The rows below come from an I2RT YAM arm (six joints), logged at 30 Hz.
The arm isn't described. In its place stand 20 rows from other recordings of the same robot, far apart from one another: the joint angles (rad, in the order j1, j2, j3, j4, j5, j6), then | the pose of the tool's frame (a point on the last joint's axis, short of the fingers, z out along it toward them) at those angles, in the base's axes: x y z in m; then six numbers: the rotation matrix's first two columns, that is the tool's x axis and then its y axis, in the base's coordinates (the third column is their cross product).
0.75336 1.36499 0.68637 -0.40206 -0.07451 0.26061 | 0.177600 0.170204 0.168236 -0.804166 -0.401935 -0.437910 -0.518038 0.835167 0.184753
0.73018 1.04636 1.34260 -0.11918 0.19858 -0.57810 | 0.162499 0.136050 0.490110 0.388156 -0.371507 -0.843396 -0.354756 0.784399 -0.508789
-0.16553 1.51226 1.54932 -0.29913 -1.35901 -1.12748 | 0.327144 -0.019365 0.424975 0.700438 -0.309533 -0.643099 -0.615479 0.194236 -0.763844
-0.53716 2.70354 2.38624 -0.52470 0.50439 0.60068 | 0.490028 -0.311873 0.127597 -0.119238 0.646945 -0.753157 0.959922 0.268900 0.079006
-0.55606 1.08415 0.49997 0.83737 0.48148 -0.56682 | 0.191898 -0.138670 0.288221 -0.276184 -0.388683 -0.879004 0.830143 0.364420 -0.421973
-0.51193 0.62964 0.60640 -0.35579 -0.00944 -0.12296 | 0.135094 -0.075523 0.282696 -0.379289 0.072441 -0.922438 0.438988 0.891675 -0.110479
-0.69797 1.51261 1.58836 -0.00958 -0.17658 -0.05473 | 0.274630 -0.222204 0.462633 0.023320 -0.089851 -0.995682 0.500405 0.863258 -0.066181
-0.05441 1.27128 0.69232 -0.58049 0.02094 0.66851 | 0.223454 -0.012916 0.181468 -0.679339 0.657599 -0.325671 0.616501 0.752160 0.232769
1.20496 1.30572 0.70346 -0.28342 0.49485 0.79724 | 0.106425 0.230554 0.197369 -0.704576 -0.079231 -0.705191 -0.300895 0.933348 0.195766
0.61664 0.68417 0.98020 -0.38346 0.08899 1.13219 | 0.117100 0.079129 0.399662 -0.486348 0.760589 -0.430082 -0.149451 0.412552 0.898591
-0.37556 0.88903 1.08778 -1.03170 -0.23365 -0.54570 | 0.147260 -0.049200 0.345301 -0.698372 -0.267392 -0.663911 -0.176111 0.963273 -0.202708
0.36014 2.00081 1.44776 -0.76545 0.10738 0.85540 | 0.373212 0.136461 0.169896 -0.839981 0.485626 -0.242073 0.470650 0.874072 0.120356
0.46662 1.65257 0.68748 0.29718 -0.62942 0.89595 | 0.268388 0.158659 0.145711 -0.951826 0.227276 -0.205847 -0.053208 0.538705 0.840813
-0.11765 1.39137 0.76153 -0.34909 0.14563 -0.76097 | 0.264699 -0.036488 0.186798 -0.732370 -0.600511 -0.320968 -0.426037 0.771845 -0.471962
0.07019 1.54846 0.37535 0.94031 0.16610 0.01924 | 0.270219 0.013098 0.149621 -0.228335 0.002968 -0.973578 0.095725 0.995218 -0.019417
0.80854 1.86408 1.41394 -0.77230 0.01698 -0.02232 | 0.263146 0.274742 0.210643 -0.632865 -0.695170 -0.340912 -0.733480 0.679302 -0.023574
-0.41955 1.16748 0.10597 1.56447 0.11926 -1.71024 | 0.166343 -0.078832 0.224372 -0.555995 -0.828641 0.064986 0.366495 -0.314579 -0.875626
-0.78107 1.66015 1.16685 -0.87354 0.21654 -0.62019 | 0.214616 -0.223537 0.206765 -0.983514 0.175757 -0.042543 0.180511 0.940177 -0.288933
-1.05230 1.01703 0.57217 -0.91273 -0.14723 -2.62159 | 0.079490 -0.128780 0.180034 0.001068 -0.993664 0.112384 -0.972919 -0.027010 -0.229563
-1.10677 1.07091 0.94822 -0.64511 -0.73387 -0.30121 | 0.118090 -0.182682 0.305005 -0.429888 0.366712 -0.825057 0.336005 0.913146 0.230793
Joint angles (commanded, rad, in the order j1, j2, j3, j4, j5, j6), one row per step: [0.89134 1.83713 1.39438 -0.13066 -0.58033 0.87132]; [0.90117 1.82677 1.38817 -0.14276 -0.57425 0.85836]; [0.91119 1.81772 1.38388 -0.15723 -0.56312 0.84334]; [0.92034 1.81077 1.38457 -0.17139 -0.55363 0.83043]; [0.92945 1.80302 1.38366 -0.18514 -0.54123 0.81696]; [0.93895 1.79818 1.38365 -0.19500 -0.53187 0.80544]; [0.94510 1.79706 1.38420 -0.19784 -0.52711 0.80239]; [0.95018 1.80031 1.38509 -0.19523 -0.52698 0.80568]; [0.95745 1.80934 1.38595 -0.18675 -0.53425 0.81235]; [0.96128 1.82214 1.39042 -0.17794 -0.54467 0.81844]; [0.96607 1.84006 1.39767 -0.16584 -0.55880 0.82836]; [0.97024 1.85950 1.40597 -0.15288 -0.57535 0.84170]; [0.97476 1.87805 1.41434 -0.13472 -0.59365 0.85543]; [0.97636 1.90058 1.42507 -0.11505 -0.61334 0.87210]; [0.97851 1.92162 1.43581 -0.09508 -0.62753 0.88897]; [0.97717 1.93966 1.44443 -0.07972 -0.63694 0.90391]
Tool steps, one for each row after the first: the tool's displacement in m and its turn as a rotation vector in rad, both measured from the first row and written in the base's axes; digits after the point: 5 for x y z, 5 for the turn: [-0.00496 0.00016 0.00098 -0.00844 -0.00915 0.01066]; [-0.00964 0.00045 0.00179 -0.02005 -0.02127 0.01841]; [-0.01356 0.00116 0.00346 -0.02858 -0.03287 0.02581]; [-0.01752 0.00157 0.00491 -0.03852 -0.04605 0.03117]; [-0.02127 0.00264 0.00587 -0.04584 -0.05742 0.03858]; [-0.02340 0.00379 0.00620 -0.04838 -0.06163 0.04231]; [-0.02472 0.00555 0.00544 -0.04805 -0.05906 0.04571]; [-0.02636 0.00884 0.00296 -0.04491 -0.05035 0.05577]; [-0.02639 0.01214 0.00023 -0.04069 -0.04075 0.06527]; [-0.02621 0.01668 -0.00335 -0.03451 -0.02670 0.07699]; [-0.02575 0.02136 -0.00718 -0.02747 -0.00872 0.08856]; [-0.02543 0.02624 -0.01024 -0.01521 0.00672 0.10183]; [-0.02364 0.03114 -0.01410 -0.00303 0.02549 0.11224]; [-0.02203 0.03594 -0.01749 0.00845 0.04093 0.11878]; [-0.01950 0.03913 -0.02085 0.01541 0.05480 0.11881]
